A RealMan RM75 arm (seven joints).
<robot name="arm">
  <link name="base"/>
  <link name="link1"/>
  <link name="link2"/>
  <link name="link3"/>
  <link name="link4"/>
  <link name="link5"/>
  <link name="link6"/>
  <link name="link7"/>
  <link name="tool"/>
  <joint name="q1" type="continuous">
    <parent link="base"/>
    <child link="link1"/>
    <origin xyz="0 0 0.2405" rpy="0 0 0"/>
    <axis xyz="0 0 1"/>
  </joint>
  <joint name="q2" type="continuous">
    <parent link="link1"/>
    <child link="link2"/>
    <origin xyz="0 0 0" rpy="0 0 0"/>
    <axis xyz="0 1 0"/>
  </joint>
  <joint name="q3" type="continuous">
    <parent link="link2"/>
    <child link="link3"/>
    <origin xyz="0 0 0.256" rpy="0 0 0"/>
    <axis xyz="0 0 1"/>
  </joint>
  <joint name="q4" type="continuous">
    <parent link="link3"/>
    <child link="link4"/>
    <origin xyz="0 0 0" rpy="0 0 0"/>
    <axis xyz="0 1 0"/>
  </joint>
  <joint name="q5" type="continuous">
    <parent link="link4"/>
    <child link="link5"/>
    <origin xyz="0 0 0.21" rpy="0 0 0"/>
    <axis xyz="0 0 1"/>
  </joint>
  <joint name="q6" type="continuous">
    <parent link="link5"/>
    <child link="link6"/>
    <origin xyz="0 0 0" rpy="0 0 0"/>
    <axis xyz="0 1 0"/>
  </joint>
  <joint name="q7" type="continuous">
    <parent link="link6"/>
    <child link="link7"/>
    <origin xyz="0 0 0.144" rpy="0 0 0"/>
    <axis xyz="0 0 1"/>
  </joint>
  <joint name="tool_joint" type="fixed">
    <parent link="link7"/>
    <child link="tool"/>
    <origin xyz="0 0 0" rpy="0 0 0"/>
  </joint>
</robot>
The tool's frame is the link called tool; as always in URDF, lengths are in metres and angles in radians. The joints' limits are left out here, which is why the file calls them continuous.
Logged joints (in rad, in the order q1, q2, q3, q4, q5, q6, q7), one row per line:
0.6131, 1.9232, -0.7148, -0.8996, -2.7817, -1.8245, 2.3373
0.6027, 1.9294, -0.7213, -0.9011, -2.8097, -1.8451, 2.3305
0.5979, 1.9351, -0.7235, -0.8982, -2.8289, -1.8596, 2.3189
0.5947, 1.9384, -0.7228, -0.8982, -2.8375, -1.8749, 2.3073
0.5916, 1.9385, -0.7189, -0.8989, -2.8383, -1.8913, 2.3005
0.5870, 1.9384, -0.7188, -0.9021, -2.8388, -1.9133, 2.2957
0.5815, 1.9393, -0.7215, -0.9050, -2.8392, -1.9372, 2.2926
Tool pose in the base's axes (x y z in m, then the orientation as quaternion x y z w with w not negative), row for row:
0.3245, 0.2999, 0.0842, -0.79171, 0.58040, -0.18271, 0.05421
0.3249, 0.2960, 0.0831, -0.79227, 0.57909, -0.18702, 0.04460
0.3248, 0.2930, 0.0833, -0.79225, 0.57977, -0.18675, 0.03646
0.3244, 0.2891, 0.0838, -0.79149, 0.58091, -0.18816, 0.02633
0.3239, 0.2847, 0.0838, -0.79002, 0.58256, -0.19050, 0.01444
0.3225, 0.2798, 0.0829, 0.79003, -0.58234, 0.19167, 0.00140
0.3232, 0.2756, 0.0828, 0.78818, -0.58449, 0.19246, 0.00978
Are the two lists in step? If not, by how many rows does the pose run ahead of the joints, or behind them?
The pose runs 2 rows ahead of the joints: the pose in row i belongs to the joints in row i + 2.
